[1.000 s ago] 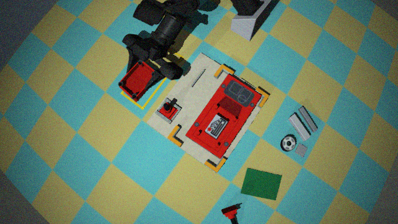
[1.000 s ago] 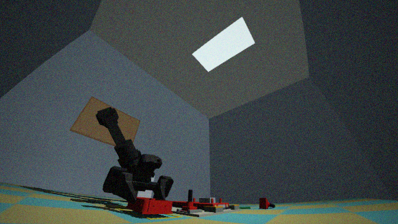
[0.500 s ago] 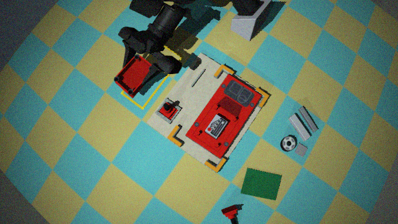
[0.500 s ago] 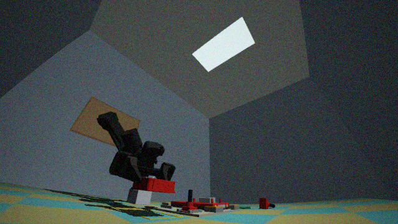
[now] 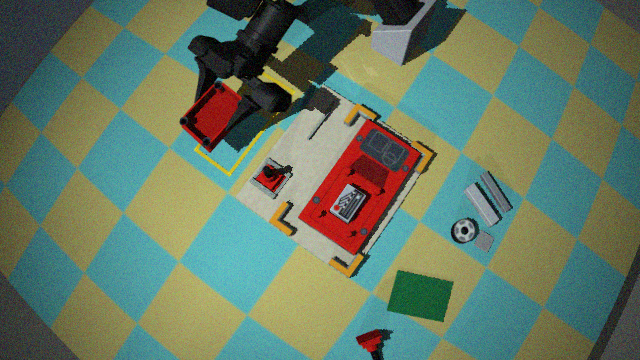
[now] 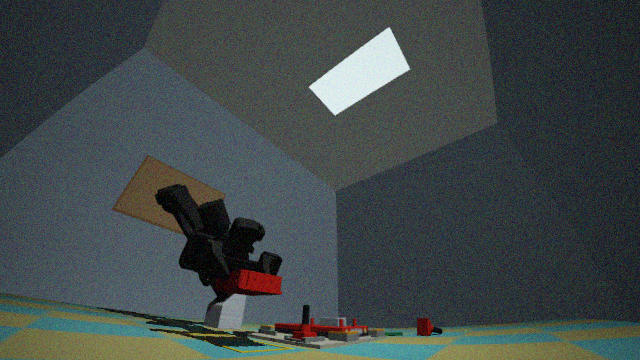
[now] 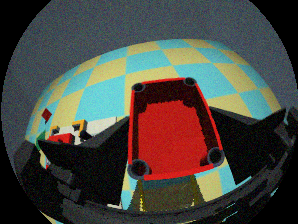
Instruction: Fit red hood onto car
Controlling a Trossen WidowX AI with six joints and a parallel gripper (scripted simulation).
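Right now my gripper tip is 1 cm past the red hood and 1 cm above it. From my gripper tip the other things lie so: grey engine block: 25 cm to the left, 6 cm below, 4 cm behind; then jig: 21 cm to the left, 8 cm below, 6 cm behind.
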